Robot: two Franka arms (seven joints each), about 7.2 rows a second.
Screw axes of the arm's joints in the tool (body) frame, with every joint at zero. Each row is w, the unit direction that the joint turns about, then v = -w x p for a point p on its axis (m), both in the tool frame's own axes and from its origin. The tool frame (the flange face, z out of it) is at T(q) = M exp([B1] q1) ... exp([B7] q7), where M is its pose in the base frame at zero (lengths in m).
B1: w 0 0 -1 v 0 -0.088 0
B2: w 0 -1 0 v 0.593 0 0.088
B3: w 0 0 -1 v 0 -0.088 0
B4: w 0 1 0 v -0.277 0 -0.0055
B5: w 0 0 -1 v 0 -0.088 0
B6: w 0 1 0 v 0.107 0 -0.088
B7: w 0 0 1 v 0 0 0
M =
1 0 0 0.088
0 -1 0 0
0 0 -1 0.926
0 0 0 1
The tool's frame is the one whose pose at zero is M.
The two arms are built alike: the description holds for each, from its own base.
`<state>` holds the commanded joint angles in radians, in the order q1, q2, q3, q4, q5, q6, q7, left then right.
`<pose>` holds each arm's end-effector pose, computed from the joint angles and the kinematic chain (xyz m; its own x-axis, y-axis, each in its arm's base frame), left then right.
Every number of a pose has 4 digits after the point.
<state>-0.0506 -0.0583 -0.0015 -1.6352 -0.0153 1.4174 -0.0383 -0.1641 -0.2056 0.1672 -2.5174 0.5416 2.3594 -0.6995</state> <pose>0.5175 -0.0288 0.6138 0.9871 -0.0155 -0.1593 -0.0142 -0.9999 0.0091 0.4496 0.0074 0.3580 0.9366 0.2789 0.2120 0.3315 -0.9012 -0.2791</pose>
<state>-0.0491 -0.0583 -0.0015 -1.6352 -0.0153 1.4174 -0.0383 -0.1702 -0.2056 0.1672 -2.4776 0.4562 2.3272 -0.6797</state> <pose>0.5176 -0.0281 0.6138 0.9871 -0.0140 -0.1593 -0.0127 -0.9999 0.0091 0.4580 0.0061 0.3723 0.9227 0.3301 0.1989 0.3716 -0.8991 -0.2315</pose>
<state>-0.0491 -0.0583 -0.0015 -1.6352 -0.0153 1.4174 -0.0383 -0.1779 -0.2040 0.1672 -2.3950 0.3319 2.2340 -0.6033</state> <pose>0.5176 -0.0281 0.6138 0.9871 -0.0140 -0.1593 -0.0127 -0.9999 0.0091 0.4710 0.0054 0.3997 0.9197 0.3635 0.1482 0.3865 -0.9045 -0.1804</pose>
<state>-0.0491 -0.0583 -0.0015 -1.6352 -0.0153 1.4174 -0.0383 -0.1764 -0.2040 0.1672 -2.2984 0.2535 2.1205 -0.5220</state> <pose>0.5176 -0.0281 0.6138 0.9871 -0.0140 -0.1593 -0.0127 -0.9999 0.0091 0.4825 0.0087 0.4334 0.9268 0.3611 0.1033 0.3736 -0.9149 -0.1529</pose>
